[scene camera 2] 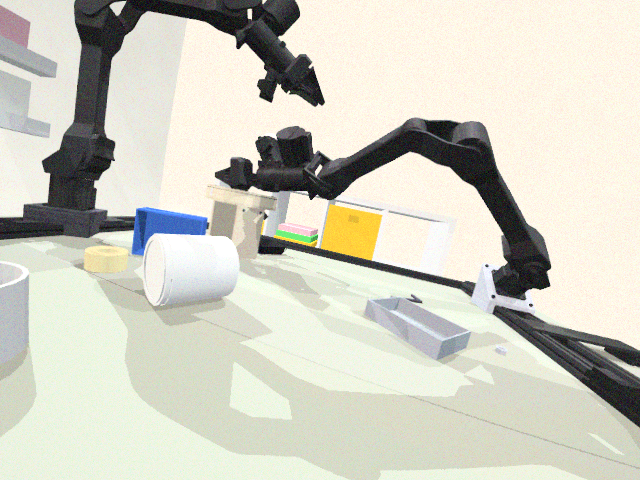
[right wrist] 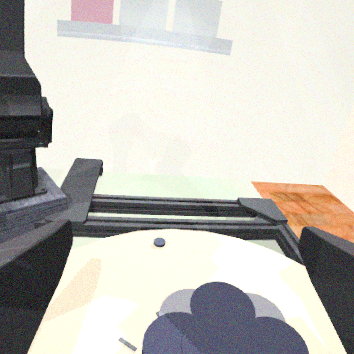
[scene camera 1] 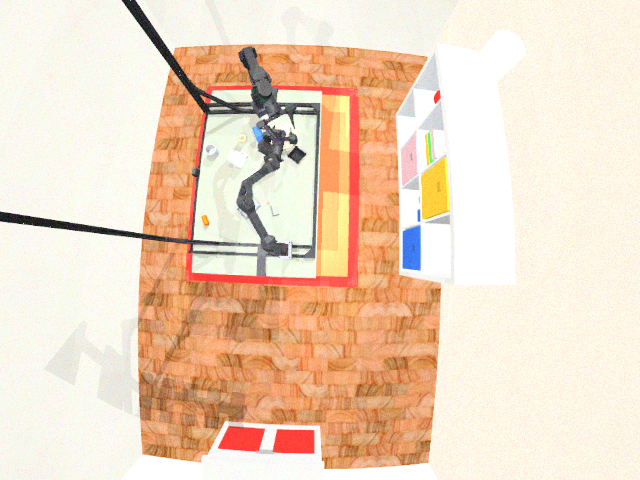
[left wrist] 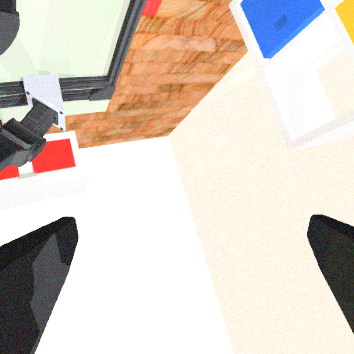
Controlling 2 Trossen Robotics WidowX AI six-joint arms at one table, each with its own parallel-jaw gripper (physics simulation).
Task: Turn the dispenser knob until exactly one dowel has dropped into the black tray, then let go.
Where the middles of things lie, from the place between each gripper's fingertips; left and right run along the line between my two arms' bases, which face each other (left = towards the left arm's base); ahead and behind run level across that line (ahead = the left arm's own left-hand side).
Labels:
Now: the dark lobed knob point(right wrist: 215, 309) 240 mm below my left hand, 140 mm to the left of it and 20 mm behind it. Also, from my left hand: white cylinder point(scene camera 2: 177, 268) (350 mm below, 310 mm behind, 110 mm to the left); grey tray point(scene camera 2: 437, 337) (370 mm below, 300 mm behind, 200 mm to the right); blue bin point(scene camera 2: 148, 221) (340 mm below, 220 mm to the left, 160 mm behind).
I see my right gripper 1 cm past the dark lobed knob, 5 cm to the left of it and 2 cm above it. From my right hand the other things lie so: white cylinder 30 cm behind, 7 cm to the right, 14 cm below; blue bin 15 cm behind, 4 cm to the left, 13 cm below; tape roll point(scene camera 2: 101, 259) 27 cm behind, 7 cm to the left, 16 cm below.

